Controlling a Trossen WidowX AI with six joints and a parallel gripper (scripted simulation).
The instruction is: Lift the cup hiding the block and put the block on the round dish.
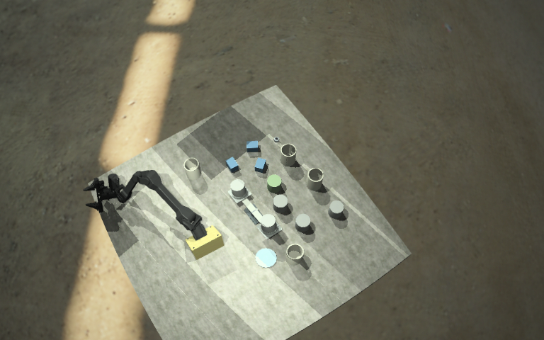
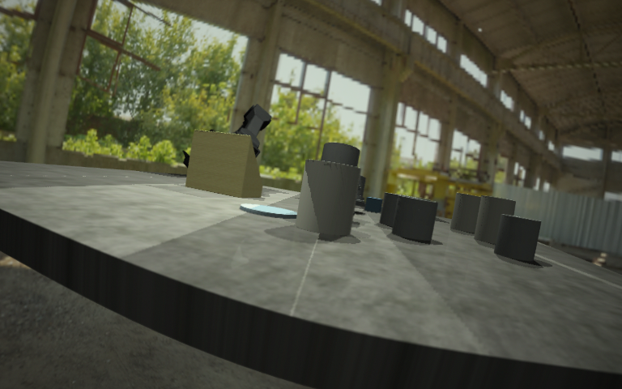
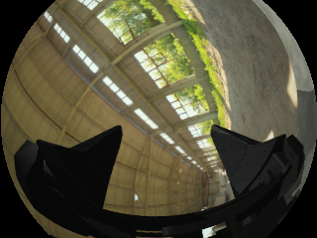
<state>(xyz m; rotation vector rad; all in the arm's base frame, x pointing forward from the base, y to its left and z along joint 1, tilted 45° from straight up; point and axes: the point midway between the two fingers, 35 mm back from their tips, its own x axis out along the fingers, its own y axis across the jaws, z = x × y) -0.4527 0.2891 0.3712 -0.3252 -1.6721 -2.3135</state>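
The teal block lies 770 mm ahead of my gripper tip, 350 mm to the right of it and 90 mm below it. From my gripper tip the other things lie so: round light-blue dish: 710 mm to the right, 710 mm ahead, 130 mm below; then small balance: 790 mm ahead, 480 mm to the right, 110 mm below; then green cylinder: 930 mm ahead, 400 mm to the right, 100 mm below.
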